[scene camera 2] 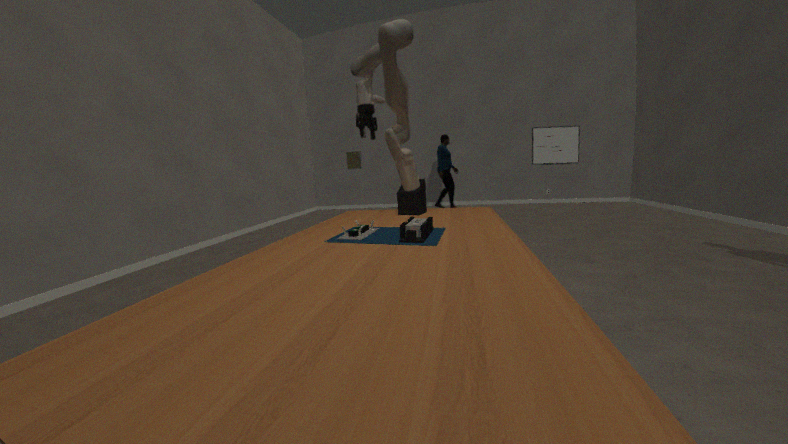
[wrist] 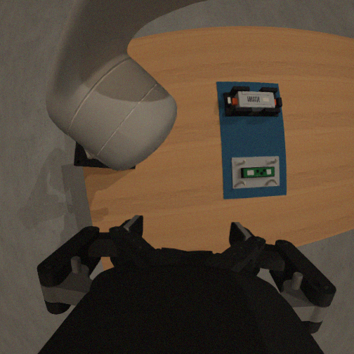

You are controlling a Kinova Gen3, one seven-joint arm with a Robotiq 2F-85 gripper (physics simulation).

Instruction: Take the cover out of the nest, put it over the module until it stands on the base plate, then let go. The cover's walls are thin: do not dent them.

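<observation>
The light grey cover [scene camera 2: 417, 223] [wrist: 256, 100] sits in the black nest [scene camera 2: 406, 236] [wrist: 229, 110] at one end of the blue mat. The green-topped module [scene camera 2: 357, 230] [wrist: 258, 172] stands on the light base plate [scene camera 2: 345, 237] [wrist: 245, 185] near the mat's other end, with curved posts near the plate's corners. My gripper [scene camera 2: 368, 135] [wrist: 186, 228] is open and empty. It hangs high above the table, fingers pointing down. In the wrist view both the cover and the module lie beyond the fingertips, up and to the right.
The blue mat [scene camera 2: 384, 236] [wrist: 252, 135] lies on the wooden table [scene camera 2: 352, 330] [wrist: 185, 200]. The robot's black base [scene camera 2: 411, 201] [wrist: 85, 160] stands behind the mat. A person [scene camera 2: 444, 170] is in the background near the back wall. Table edges show in both views.
</observation>
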